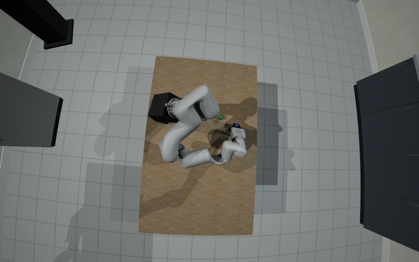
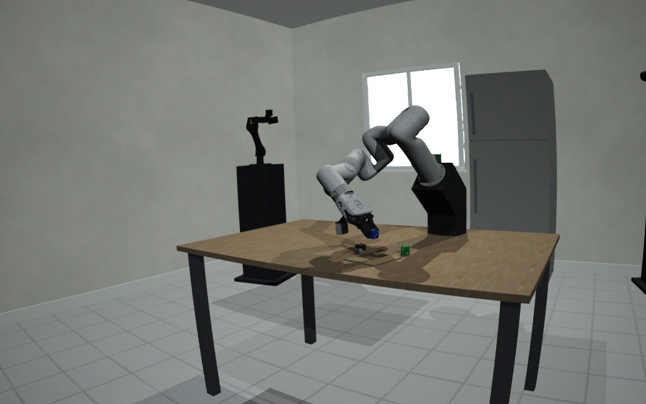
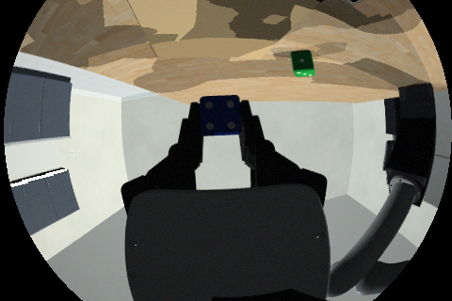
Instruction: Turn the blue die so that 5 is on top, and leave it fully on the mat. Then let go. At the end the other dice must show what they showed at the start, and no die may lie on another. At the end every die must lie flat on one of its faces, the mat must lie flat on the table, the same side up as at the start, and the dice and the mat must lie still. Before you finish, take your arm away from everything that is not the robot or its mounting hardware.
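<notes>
Now: the tan mat 1 cm to the left of my hand and 10 cm below it. Also, from my hand: white die: 9 cm behind, 7 cm to the right, 9 cm below; then green die: 9 cm behind, 11 cm to the left, 9 cm below; then blue die: 1 cm to the left, 1 cm below.
</notes>
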